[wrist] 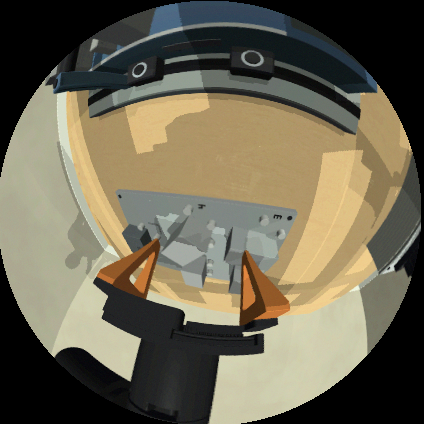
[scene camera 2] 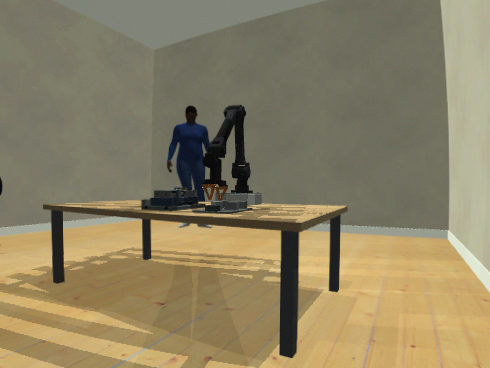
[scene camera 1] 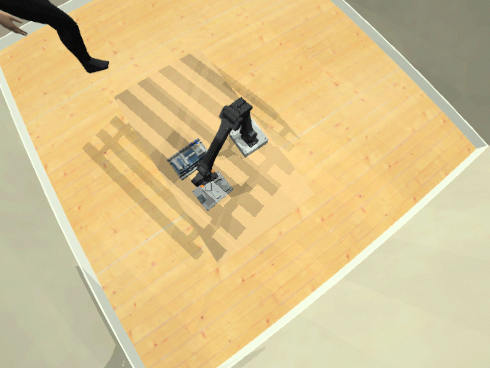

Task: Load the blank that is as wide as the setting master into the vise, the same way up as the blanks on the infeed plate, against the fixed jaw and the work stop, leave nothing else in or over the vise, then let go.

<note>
I see my gripper (wrist: 199,248) and a grey infeed plate (wrist: 163,208).
</note>
